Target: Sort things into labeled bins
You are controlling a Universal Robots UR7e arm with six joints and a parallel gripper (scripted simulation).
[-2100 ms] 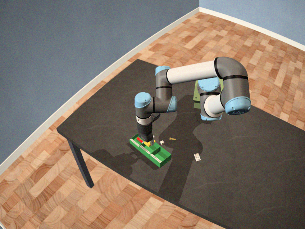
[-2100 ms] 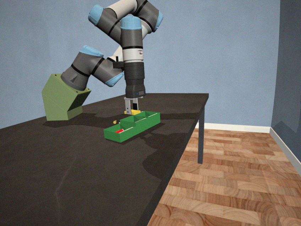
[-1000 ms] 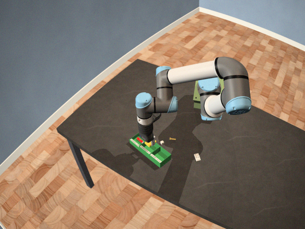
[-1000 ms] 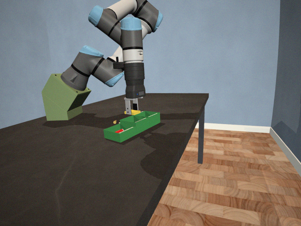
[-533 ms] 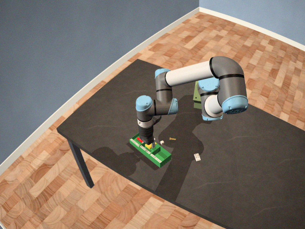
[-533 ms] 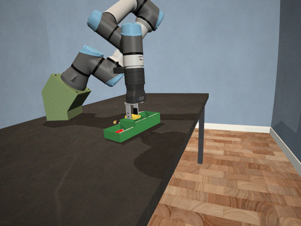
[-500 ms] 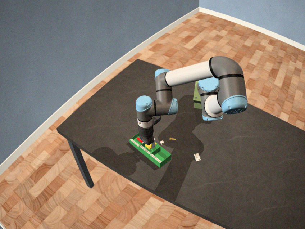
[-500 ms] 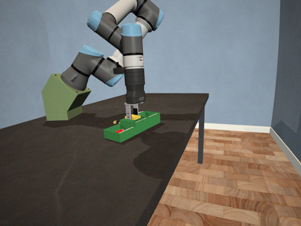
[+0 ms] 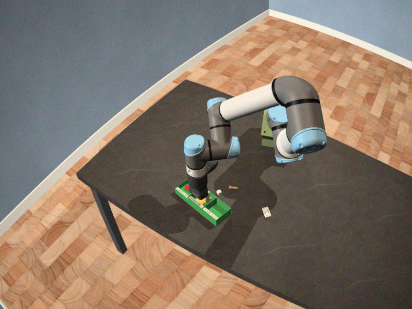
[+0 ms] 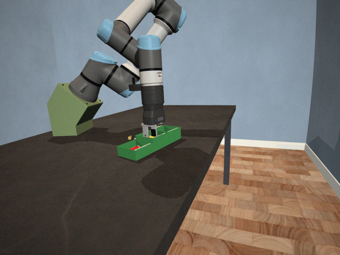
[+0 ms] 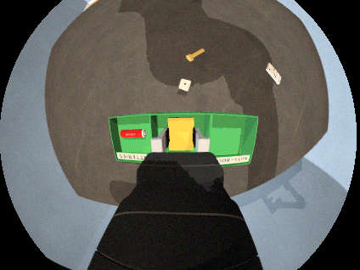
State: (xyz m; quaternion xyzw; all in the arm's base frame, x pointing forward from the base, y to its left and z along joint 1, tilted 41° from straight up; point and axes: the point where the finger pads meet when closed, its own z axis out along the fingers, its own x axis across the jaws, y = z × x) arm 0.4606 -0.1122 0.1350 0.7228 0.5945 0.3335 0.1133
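The flat yellow block lies 1 cm below my hand. The rest, counted from my hand: brass bolt: 14 cm behind, 4 cm to the left, 3 cm below; white die: 8 cm behind, 1 cm to the left, 3 cm below; red battery: 1 cm behind, 9 cm to the right, 3 cm below.
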